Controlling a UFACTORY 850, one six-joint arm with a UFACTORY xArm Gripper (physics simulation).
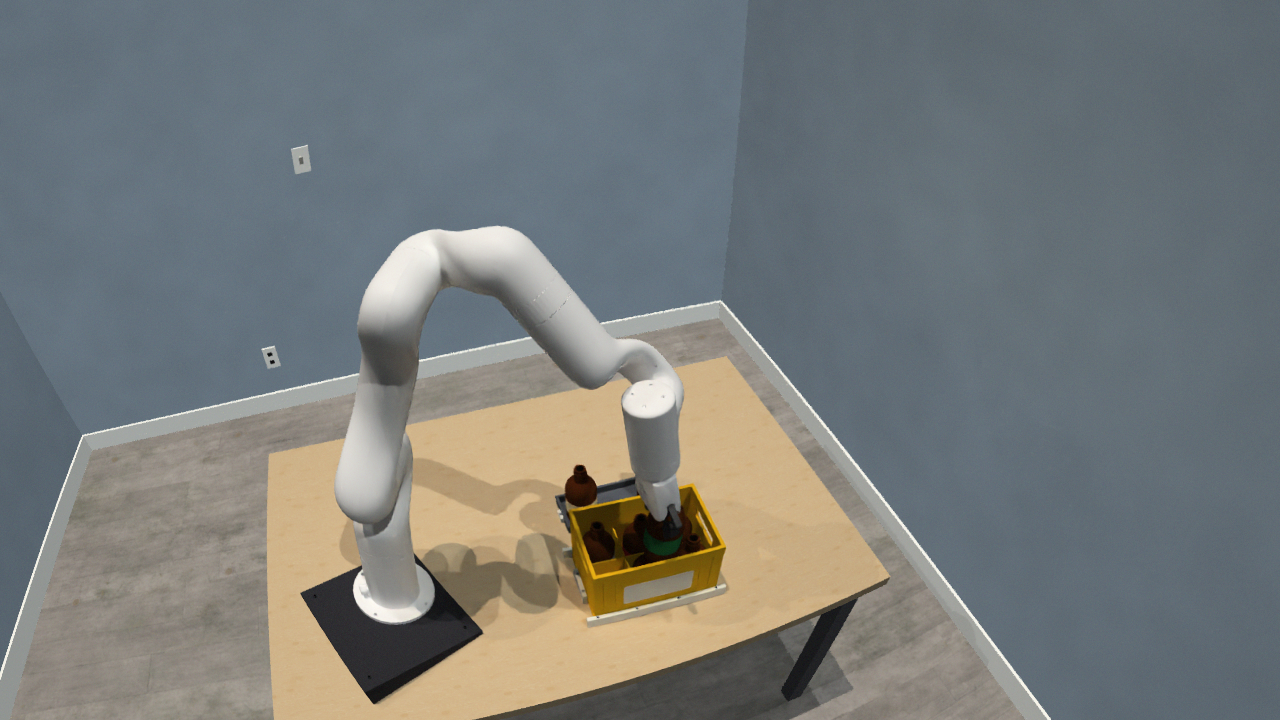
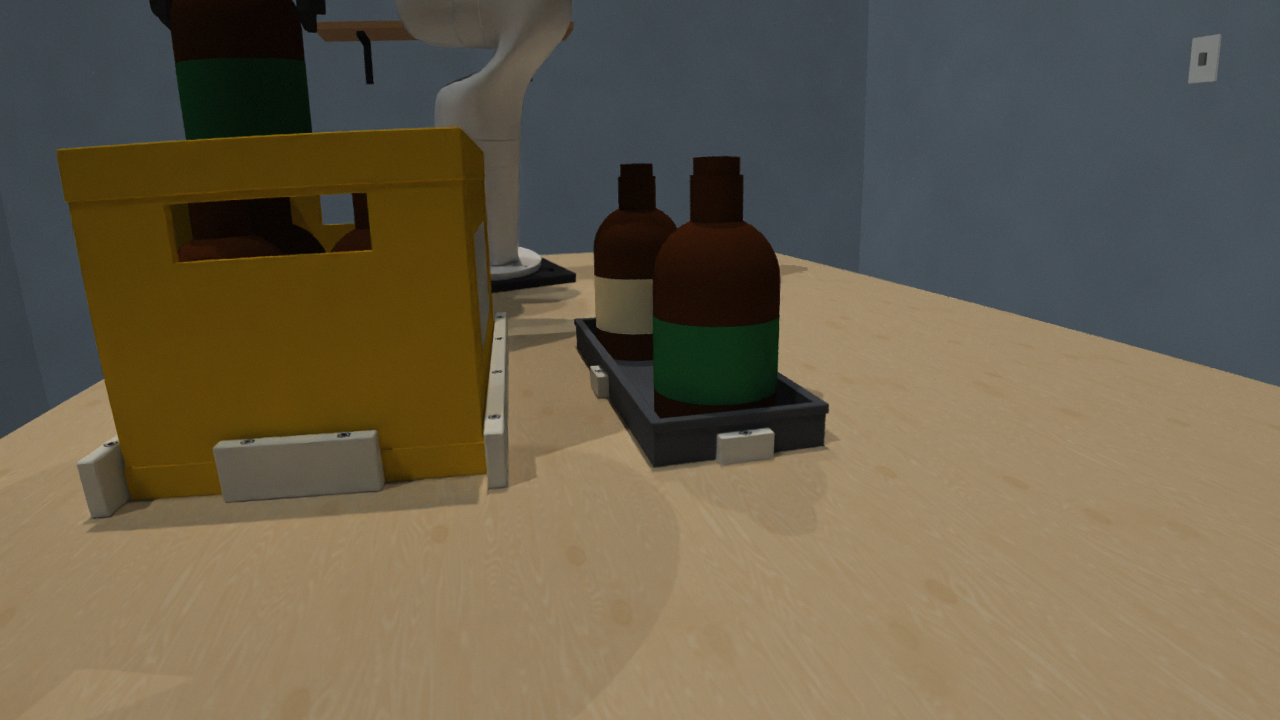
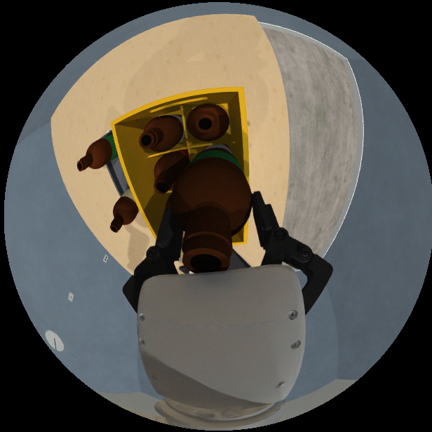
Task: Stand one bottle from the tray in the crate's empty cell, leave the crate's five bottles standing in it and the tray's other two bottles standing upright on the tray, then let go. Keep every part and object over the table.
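Labels:
I can see a green-banded brown bottle in image 1, in image 3 and in image 2 (238, 75), and a cream-label bottle in image 1, in image 3 and in image 2 (627, 242). On the cream-label bottle, (image 1: 591, 490) and (image 3: 125, 209) are the same spot. On the green-banded brown bottle, (image 1: 680, 511) and (image 3: 211, 200) are the same spot.

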